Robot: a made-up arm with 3 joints.
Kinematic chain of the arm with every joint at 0, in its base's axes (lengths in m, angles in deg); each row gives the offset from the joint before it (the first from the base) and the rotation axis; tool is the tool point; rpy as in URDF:
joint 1: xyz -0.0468 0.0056 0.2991 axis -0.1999 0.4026 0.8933
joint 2: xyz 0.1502 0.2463 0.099 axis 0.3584 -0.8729 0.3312
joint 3: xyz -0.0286 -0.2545 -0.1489 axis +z
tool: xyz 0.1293 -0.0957 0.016 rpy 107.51 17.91 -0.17
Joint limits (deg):
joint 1: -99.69..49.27
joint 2: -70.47..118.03
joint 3: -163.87..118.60
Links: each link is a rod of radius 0.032 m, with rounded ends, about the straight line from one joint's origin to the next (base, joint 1, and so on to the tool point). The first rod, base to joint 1, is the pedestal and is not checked.
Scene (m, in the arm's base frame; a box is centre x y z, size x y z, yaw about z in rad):
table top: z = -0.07
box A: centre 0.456 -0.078 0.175 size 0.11 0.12 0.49 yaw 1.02
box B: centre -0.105 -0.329 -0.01 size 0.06 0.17 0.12 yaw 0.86
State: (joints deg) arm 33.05 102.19 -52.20
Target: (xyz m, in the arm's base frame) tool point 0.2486 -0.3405 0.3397
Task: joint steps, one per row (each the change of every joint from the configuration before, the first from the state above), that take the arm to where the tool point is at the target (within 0.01 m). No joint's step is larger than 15 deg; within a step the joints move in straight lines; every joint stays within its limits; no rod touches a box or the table.
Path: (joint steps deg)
1: -2.02 -13.83 -5.79
2: -2.03 -13.82 -5.80
3: -2.02 -13.83 -5.79
4: -2.02 -13.83 -5.79
5: -2.03 -13.83 -5.80
6: -2.02 -13.82 -5.79
7: -2.02 -13.83 -5.79
8: -2.03 -13.83 -5.80
9: -11.63 14.11 4.28
10: -11.63 14.10 4.28
11: -11.63 14.10 4.28
12: -11.62 14.11 4.28
13: -11.63 14.10 4.28
14: -11.63 14.10 4.28

